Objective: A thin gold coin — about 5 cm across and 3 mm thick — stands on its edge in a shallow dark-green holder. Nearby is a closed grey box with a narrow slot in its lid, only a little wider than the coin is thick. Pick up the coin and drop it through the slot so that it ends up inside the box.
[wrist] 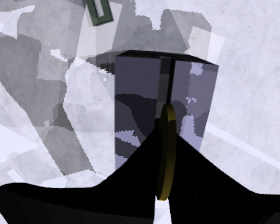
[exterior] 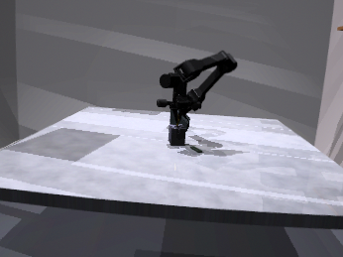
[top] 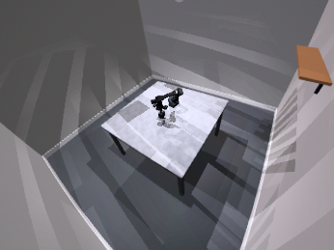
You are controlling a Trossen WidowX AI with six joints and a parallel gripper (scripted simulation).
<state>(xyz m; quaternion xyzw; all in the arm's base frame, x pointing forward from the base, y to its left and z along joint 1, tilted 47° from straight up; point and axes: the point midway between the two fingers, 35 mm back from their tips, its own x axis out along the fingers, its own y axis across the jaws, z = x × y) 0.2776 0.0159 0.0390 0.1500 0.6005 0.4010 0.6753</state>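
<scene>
My gripper tip is 1 cm below the gold coin.
</scene>
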